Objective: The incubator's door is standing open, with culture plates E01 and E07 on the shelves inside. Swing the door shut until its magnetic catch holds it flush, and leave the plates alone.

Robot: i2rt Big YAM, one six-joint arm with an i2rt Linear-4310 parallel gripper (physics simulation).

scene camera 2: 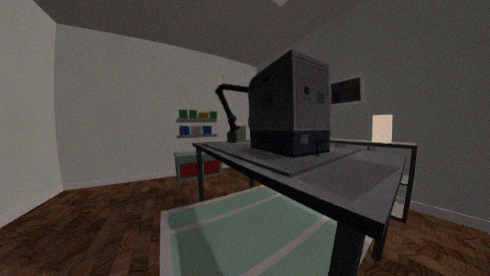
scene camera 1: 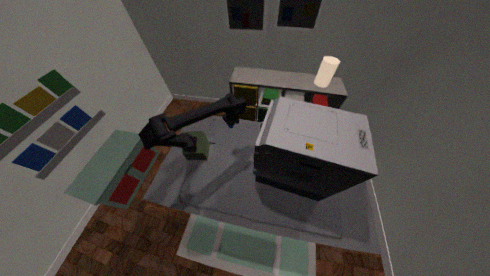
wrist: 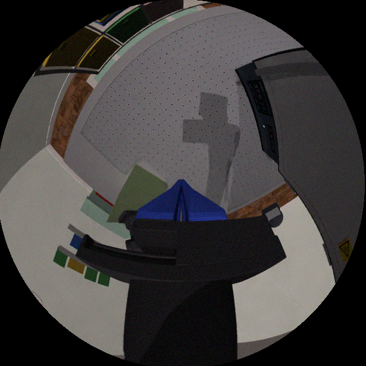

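The incubator is a large grey box with a dark blue base, standing on the table. Its dark control panel shows in the wrist view. The door shows as a pale narrow slab along the front, on the left side in scene camera 1. It looks close to the body, but whether it is flush cannot be told. Plates E01 and E07 do not show. My gripper is shut and empty, its blue fingertips together. It hangs above the table in front of the incubator, apart from it. In scene camera 2 the incubator hides it.
The arm's green base block stands on the table in front of the incubator. A shelf unit with a glowing lamp stands at the back.
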